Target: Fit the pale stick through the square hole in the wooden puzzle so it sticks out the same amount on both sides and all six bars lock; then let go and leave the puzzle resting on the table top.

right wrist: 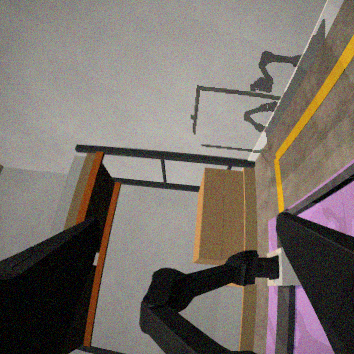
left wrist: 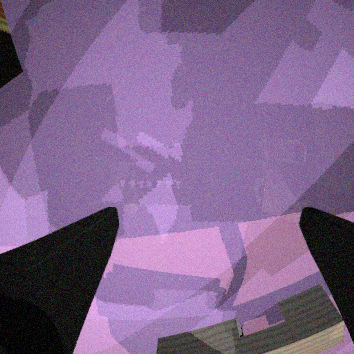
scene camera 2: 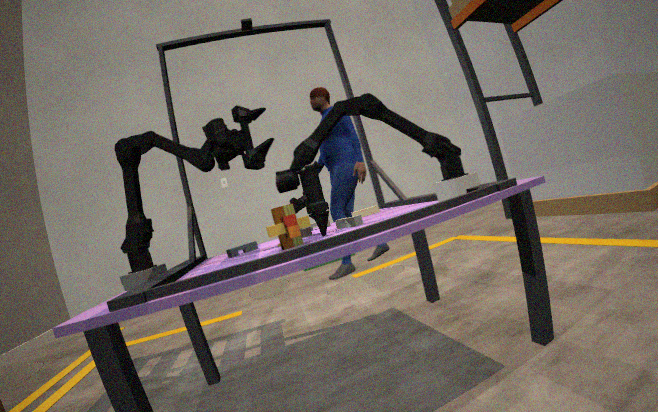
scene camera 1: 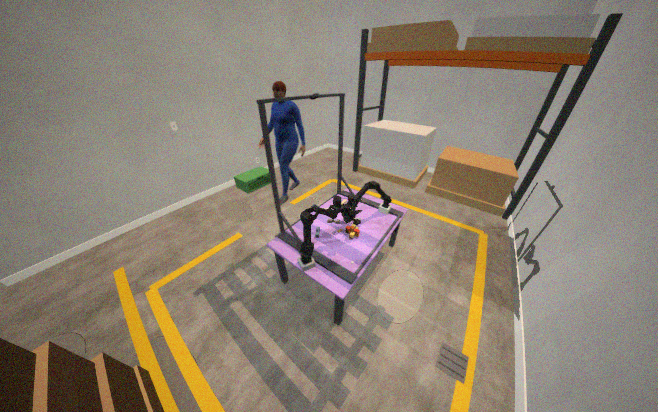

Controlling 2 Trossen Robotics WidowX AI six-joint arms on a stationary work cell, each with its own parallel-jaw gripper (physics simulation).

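Where they show: left gripper, fingertip midpoint: (left wrist: 211, 217) (scene camera 2: 323, 234) (scene camera 1: 350, 225); right gripper, fingertip midpoint: (right wrist: 189, 225) (scene camera 2: 268, 122) (scene camera 1: 362, 205); left arm's base at its link origin: (right wrist: 273, 267) (scene camera 2: 455, 177) (scene camera 1: 385, 205); right arm's base at its link origin: (scene camera 2: 142, 269) (scene camera 1: 306, 260).
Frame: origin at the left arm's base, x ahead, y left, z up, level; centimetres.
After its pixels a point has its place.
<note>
The wooden puzzle (scene camera 1: 352, 231) (scene camera 2: 287, 227) stands on the purple table, its orange, red, brown and yellow bars crossing. A dark part of it shows at the top left corner of the left wrist view. Yellowish bar ends stick out on two sides; I cannot tell which is the pale stick or how evenly it sits. My left gripper (scene camera 2: 312, 219) (left wrist: 211, 217) {x 40.7, y -17.6, z -6.1 cm} is open, pointing down close beside the puzzle, low over the table, with no object between its fingers. My right gripper (scene camera 2: 269, 124) {x 50.9, y -4.2, z 27.2 cm} (right wrist: 189, 225) {x 50.9, y -4.2, z 27.2 cm} is open and empty, raised well above the table and pointing sideways.
A notched grey and pale piece (left wrist: 305, 312) {x 33.8, y -21.6, z -4.6 cm} lies by the left gripper's fingers. Grey pieces (scene camera 2: 242, 249) {x 65.6, y -34.3, z -4.6 cm} (scene camera 2: 348, 222) {x 32.5, y -15.5, z -4.5 cm} lie on either side of the puzzle. A dark frame (scene camera 2: 165, 75) {x 82.2, y -59.6, z 79.9 cm} rises behind the table (scene camera 2: 210, 295) {x 73.5, y 15.1, z -7.8 cm}. A person (scene camera 1: 286, 125) (scene camera 2: 340, 150) in blue stands beyond it.
</note>
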